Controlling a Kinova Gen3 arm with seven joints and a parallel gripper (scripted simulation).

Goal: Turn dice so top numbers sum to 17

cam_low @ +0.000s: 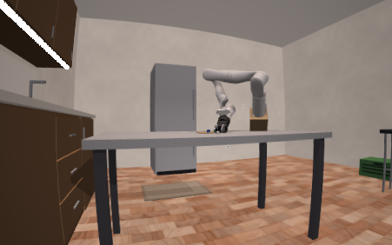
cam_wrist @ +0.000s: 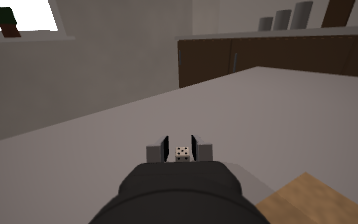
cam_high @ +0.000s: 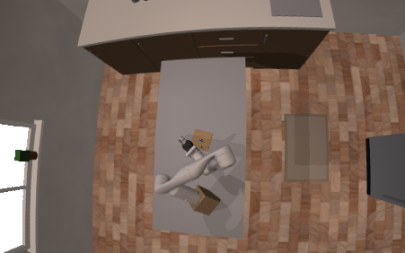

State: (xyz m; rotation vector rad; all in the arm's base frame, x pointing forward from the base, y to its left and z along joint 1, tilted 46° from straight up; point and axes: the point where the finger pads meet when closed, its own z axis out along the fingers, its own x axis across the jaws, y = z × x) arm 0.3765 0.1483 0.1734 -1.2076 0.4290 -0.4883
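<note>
My gripper is now 20 mm above the white die. The rest, counted from my hand: tan mat 150 mm to the right, 30 mm ahead, 20 mm below; then blue die 150 mm to the right, 30 mm ahead, 10 mm below; then green die 160 mm to the right, 20 mm behind, 10 mm below.
</note>
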